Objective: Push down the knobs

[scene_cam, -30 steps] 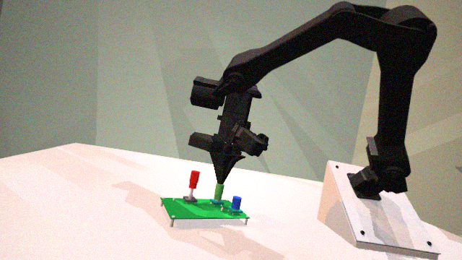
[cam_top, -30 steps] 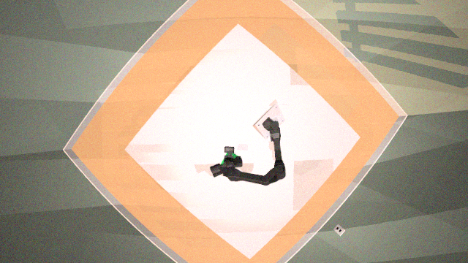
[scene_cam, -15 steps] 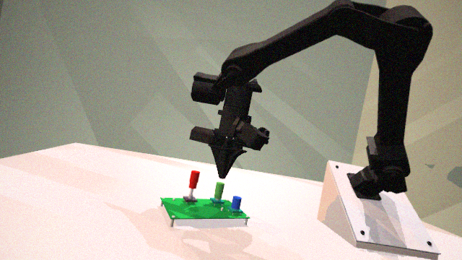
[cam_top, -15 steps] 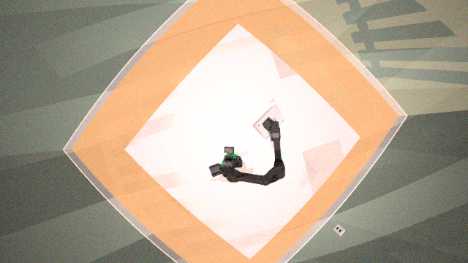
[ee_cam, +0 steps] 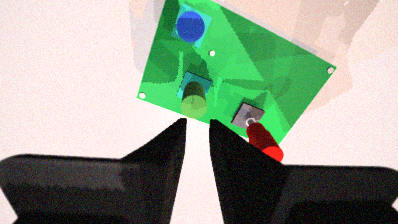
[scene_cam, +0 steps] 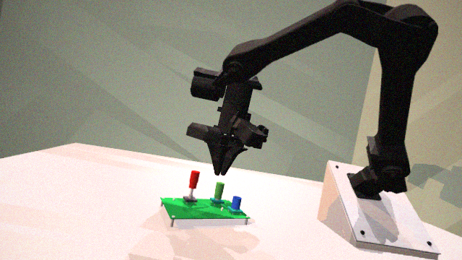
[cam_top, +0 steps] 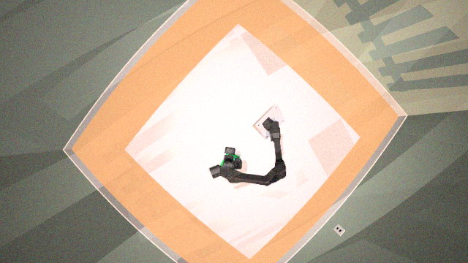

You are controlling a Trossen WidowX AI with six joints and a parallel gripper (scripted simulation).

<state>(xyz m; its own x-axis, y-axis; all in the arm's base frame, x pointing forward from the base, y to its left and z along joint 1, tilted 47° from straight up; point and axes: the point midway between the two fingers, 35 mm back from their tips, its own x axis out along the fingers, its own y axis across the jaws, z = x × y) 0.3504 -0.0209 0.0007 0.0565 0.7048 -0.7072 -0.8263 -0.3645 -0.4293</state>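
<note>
Now: the red knob 5 cm ahead of my gripper tip, 1 cm to the left of it and 2 cm below it. The rest, counted from my gripper tip: green knob 3 cm below.
</note>
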